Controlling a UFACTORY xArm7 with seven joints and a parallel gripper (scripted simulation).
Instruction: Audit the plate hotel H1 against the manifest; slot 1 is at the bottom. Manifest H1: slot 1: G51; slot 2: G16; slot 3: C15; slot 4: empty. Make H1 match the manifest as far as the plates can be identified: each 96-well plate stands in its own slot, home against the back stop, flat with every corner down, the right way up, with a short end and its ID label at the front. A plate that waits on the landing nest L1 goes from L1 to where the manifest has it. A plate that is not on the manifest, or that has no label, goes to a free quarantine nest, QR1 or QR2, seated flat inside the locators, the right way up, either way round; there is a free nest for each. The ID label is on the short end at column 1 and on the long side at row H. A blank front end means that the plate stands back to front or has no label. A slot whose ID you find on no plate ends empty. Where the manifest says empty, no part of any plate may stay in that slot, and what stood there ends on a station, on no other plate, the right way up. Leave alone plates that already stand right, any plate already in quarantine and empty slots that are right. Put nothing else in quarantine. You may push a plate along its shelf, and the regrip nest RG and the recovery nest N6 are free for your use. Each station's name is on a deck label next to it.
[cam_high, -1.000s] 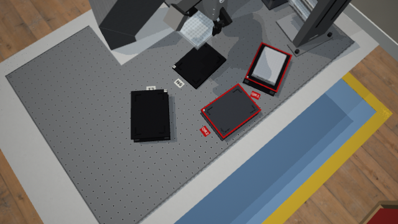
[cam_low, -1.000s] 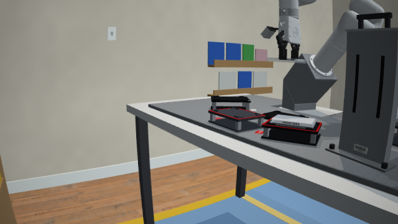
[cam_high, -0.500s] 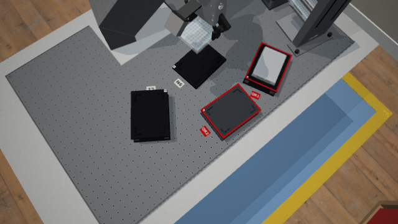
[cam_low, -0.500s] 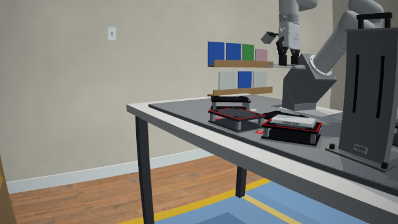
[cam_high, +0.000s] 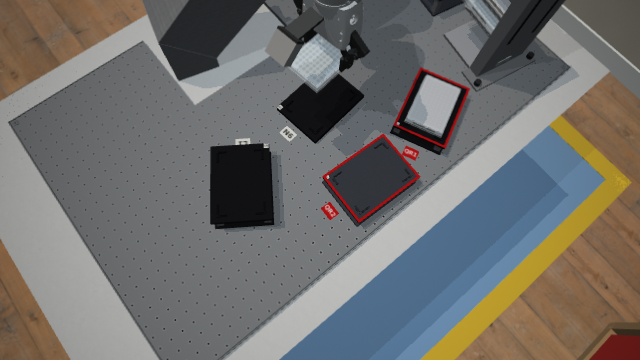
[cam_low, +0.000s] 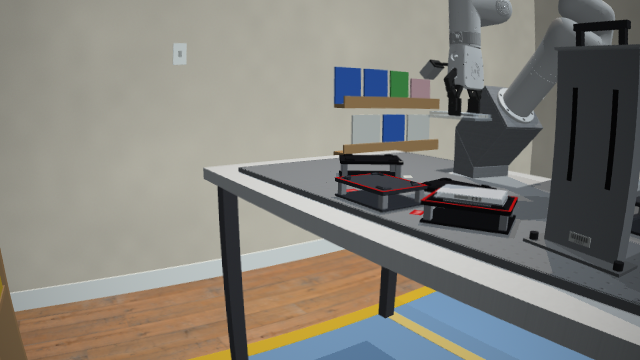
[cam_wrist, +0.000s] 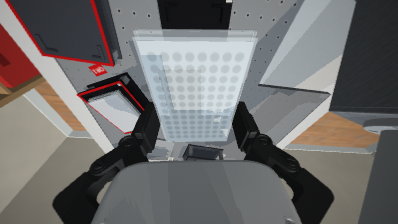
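Right now the black nest N6 is 180 mm below my hand and 10 mm to the right of it. The rest, counted from my hand: quarantine nest QR2: 210 mm ahead, 150 mm below, 60 mm to the right; N6 deck label: 190 mm below, 120 mm to the right, 10 mm ahead; A1 mark: 180 mm below, 90 mm to the right, 50 mm behind.
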